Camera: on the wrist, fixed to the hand. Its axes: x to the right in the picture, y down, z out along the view.
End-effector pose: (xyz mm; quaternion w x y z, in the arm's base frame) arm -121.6 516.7 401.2 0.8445 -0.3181 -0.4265 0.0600
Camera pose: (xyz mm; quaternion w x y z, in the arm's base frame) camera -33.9 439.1 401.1 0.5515 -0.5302 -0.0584 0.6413
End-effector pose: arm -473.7 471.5 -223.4 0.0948 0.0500 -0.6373 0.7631
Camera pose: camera -485.0 583.9 -192.6 0.4715 0.4322 0.4810 -0.5996
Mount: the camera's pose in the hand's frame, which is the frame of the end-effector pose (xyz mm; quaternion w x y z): 26.2 -46.4 -104.3 0.6978 -0.0023 0.0137 0.7161
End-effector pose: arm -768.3 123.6 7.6 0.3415 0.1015 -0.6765 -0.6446
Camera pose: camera -740.1 17.9 -34.1 0.7094 -0.4056 -0.5386 -0.2054
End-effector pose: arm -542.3 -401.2 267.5 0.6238 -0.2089 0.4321 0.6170
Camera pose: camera -531.1 -475.6 177.7 0.0129 -0.1538 -0.4582 -0.8753
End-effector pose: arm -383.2 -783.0 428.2 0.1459 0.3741 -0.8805 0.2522
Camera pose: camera -359.9 -768.1 542.0 0.0659 0.3733 0.8809 -0.2836
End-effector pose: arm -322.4 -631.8 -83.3 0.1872 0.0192 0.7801 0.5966
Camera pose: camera -370.6 -734.8 -111.1 0.3073 -0.5635 -0.5318 -0.5525
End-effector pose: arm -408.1 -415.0 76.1 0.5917 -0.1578 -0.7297 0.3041
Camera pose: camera -308.6 -408.2 137.4 0.2048 -0.6382 -0.3888 0.6321
